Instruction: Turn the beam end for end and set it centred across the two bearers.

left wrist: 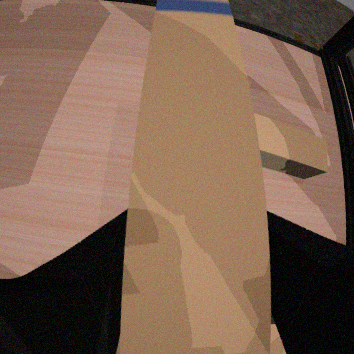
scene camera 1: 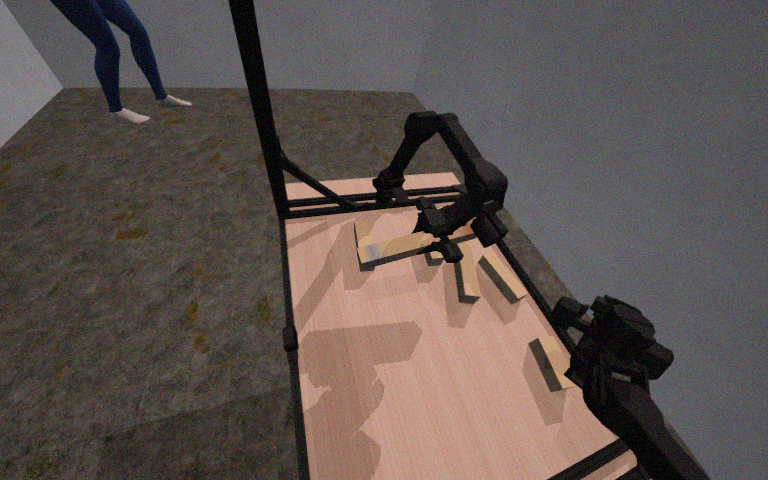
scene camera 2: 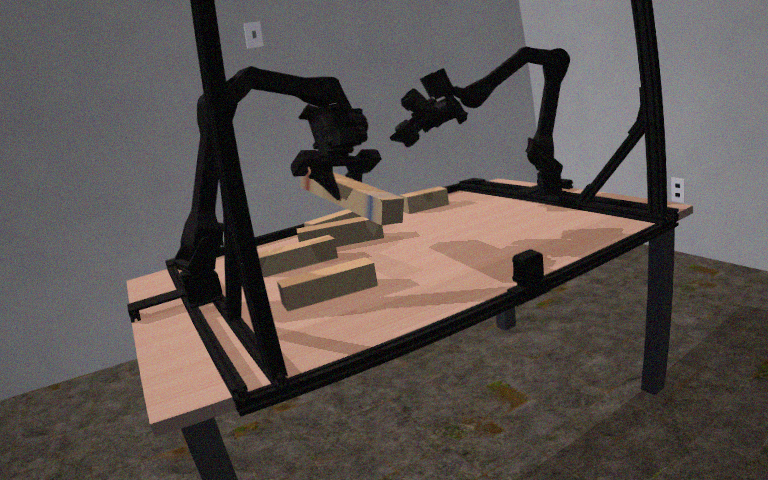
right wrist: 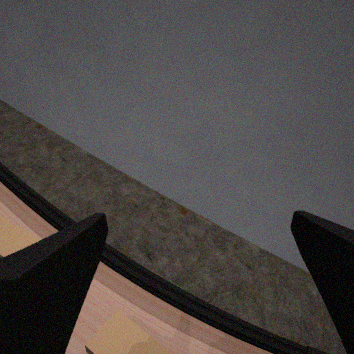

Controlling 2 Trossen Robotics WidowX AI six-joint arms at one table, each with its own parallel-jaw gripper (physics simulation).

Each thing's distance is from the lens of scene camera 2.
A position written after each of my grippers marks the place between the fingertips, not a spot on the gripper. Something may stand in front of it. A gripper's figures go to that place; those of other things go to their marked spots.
my left gripper (scene camera 2: 349,198): 1.04 m
my right gripper (scene camera 2: 399,131): 1.46 m
